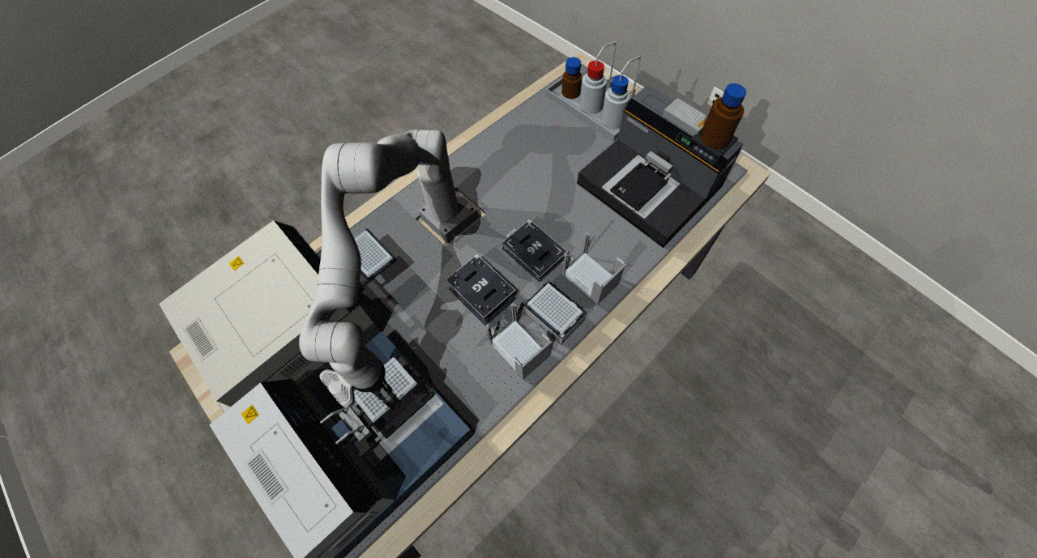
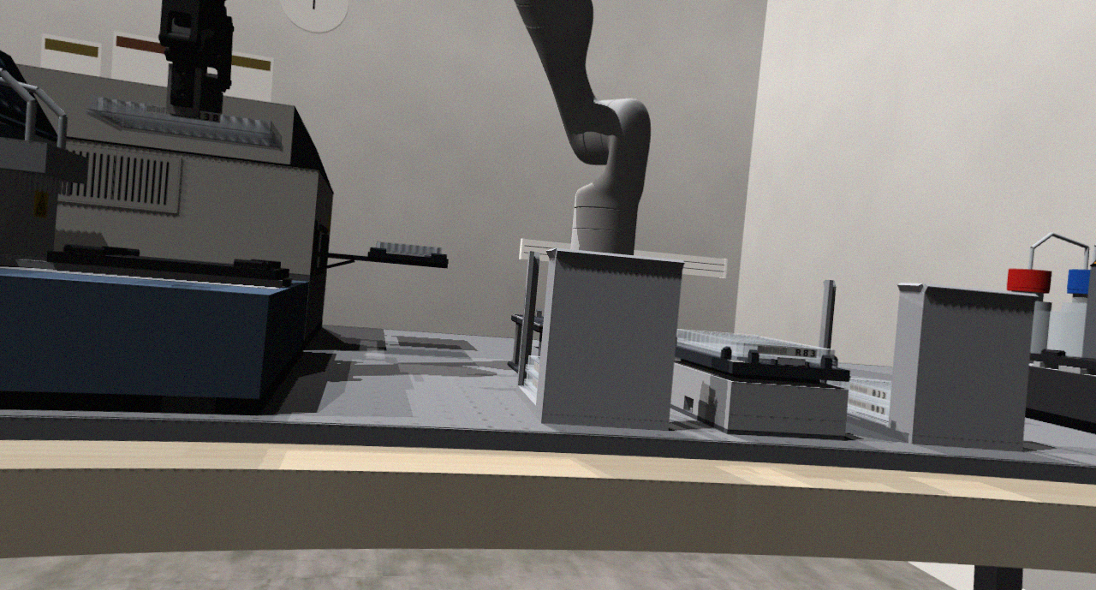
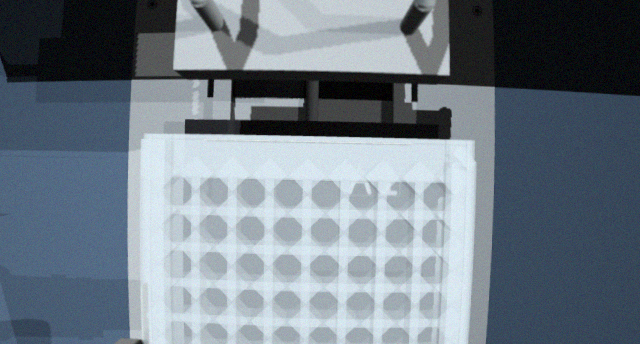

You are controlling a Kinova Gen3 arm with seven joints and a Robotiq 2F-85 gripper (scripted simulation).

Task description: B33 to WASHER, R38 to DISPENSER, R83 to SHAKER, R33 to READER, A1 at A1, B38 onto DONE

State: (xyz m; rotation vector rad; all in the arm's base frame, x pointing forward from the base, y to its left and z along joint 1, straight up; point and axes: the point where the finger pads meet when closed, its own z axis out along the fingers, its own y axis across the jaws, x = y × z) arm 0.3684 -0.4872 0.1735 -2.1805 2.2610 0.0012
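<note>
Right now the washer manifold is 10 cm to the right of my hand and 5 cm below it. Also, from my hand: RG nest: 37 cm to the left, 16 cm below, 9 cm behind; plate R38: 1 cm below; plate B38: 33 cm to the left, 19 cm below, 11 cm ahead.
</note>
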